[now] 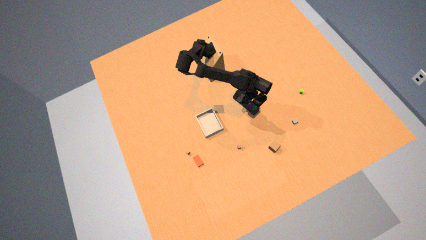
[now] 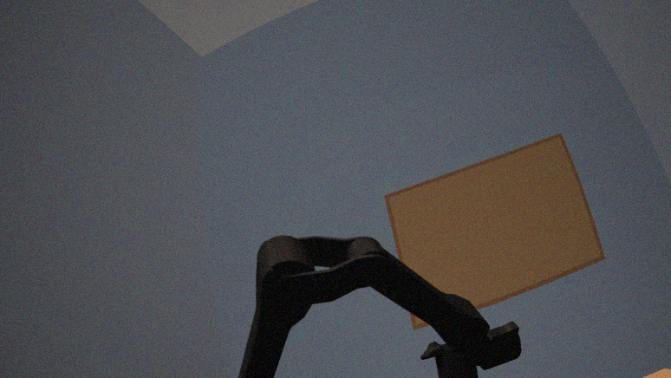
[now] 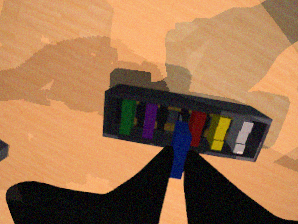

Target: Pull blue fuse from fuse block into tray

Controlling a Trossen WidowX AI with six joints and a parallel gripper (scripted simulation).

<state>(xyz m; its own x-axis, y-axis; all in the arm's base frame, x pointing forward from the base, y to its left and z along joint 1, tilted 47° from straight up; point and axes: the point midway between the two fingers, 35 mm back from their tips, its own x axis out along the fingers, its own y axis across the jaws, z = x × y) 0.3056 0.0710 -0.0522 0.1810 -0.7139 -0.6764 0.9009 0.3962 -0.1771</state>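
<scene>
My gripper tip is 20 mm short of the white tray, 220 mm to the left of it and 80 mm above it. The rest, counted from my gripper tip: grey cube: 180 mm ahead, 180 mm to the left, 70 mm below; then brown cube: 260 mm ahead, 30 mm to the left, 60 mm below; then blue fuse: 10 mm below.
</scene>
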